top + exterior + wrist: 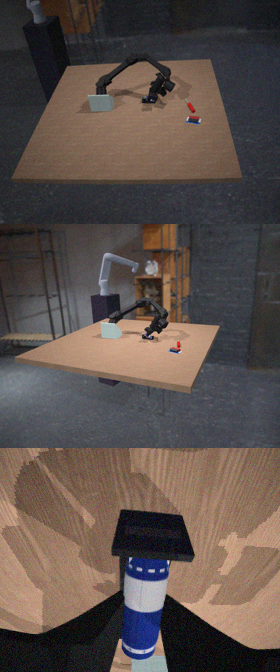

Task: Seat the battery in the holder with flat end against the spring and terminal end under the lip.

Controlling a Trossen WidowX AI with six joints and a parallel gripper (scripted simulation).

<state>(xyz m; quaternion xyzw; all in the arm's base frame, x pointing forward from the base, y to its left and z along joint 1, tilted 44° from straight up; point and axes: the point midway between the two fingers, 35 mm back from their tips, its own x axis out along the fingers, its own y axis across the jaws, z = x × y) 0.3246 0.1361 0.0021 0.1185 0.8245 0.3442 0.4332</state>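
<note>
Right now my gripper tip is 10 mm below the battery. Also, from my gripper tip: red screwdriver: 290 mm ahead, 20 mm to the right, 10 mm below.
</note>
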